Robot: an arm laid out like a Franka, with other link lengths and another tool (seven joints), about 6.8 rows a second.
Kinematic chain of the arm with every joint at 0, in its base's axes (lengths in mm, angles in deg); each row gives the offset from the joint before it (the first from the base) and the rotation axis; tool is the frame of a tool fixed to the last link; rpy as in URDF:
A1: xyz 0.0 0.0 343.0 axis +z
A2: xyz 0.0 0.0 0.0 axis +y
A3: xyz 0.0 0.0 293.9 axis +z
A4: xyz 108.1 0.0 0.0 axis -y
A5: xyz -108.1 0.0 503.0 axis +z
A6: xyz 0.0 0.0 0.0 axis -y
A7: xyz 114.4 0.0 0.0 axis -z
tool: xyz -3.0 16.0 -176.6 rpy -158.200 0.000 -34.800
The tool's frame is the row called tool.
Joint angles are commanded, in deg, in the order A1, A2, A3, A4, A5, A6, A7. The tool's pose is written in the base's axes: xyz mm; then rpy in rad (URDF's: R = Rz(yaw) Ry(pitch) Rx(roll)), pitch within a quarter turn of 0, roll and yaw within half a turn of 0. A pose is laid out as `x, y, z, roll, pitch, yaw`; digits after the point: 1 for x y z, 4 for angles.
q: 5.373, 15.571, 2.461, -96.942, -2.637, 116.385, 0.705
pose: 803.2, 120.4, 335.4, -2.7471, -0.0731, -0.4664
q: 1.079, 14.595, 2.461, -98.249, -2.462, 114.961, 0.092
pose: 799.7, 59.6, 331.9, -2.7636, -0.0468, -0.5313
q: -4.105, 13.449, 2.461, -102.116, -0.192, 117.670, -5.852
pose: 790.2, -8.0, 312.0, -2.7371, -0.0290, -0.5341
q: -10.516, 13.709, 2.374, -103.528, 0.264, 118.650, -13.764
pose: 777.6, -96.3, 295.3, -2.7392, -0.0182, -0.5129
